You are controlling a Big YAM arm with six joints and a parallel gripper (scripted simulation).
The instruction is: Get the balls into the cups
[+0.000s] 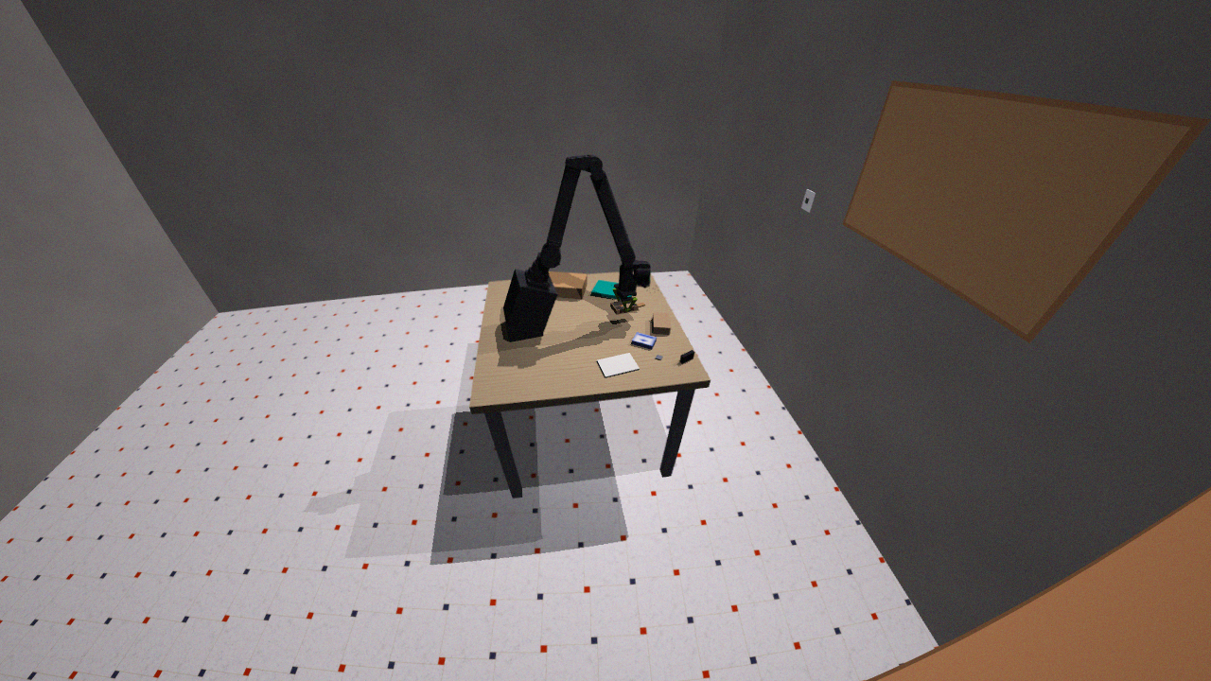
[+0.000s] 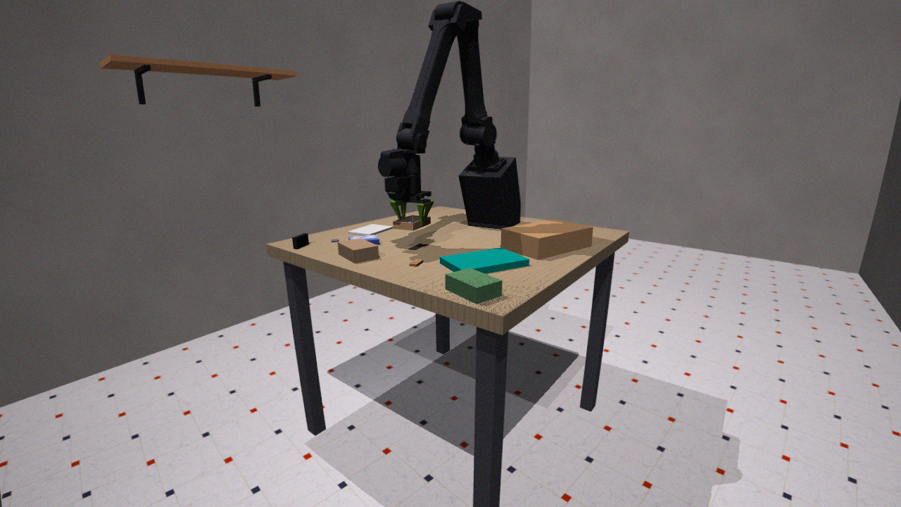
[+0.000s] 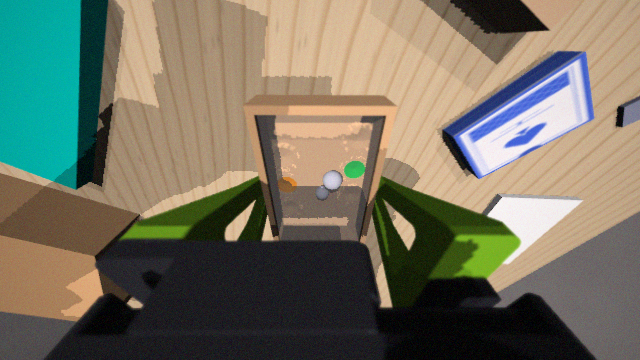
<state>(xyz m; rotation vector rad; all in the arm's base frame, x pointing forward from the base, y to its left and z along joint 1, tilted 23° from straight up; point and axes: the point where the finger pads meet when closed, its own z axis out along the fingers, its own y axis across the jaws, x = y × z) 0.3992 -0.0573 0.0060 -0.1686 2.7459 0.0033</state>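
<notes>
My hand is 1 cm above the wooden puzzle. Also, from my hand: teal slab: 3 cm ahead, 26 cm to the left, 7 cm below; then blue-and-white box: 4 cm ahead, 17 cm to the right, 7 cm below; then small brown block: 15 cm ahead, 8 cm to the right, 6 cm below.
</notes>
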